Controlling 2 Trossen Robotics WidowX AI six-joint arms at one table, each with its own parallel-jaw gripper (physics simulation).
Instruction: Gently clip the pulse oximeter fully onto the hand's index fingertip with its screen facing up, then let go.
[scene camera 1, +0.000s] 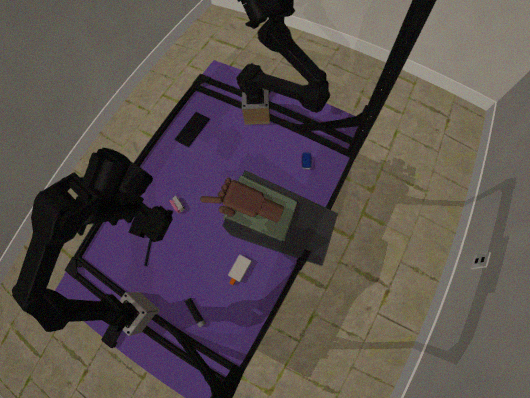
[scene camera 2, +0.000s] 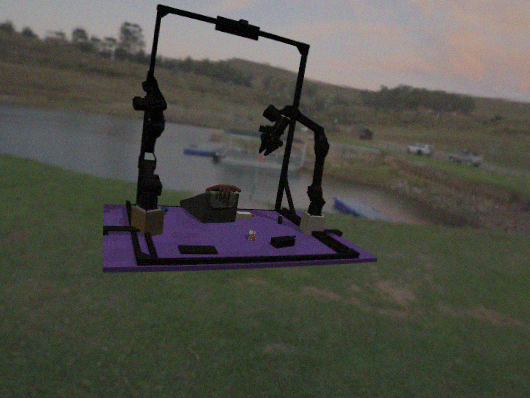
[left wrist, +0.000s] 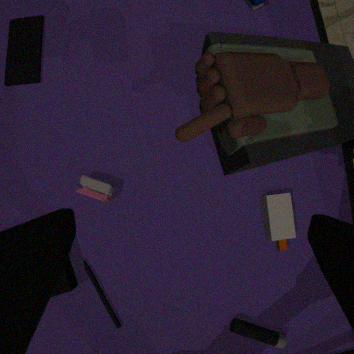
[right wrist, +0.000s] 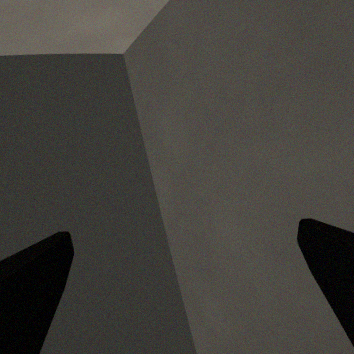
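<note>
In the left wrist view I can see my left gripper, which is open and holds nothing. The right wrist view shows me my right gripper, open as well and with nothing in its grasp. There is a white and orange piece resting on the table, and I see an index finger and a dark grey box too.
</note>
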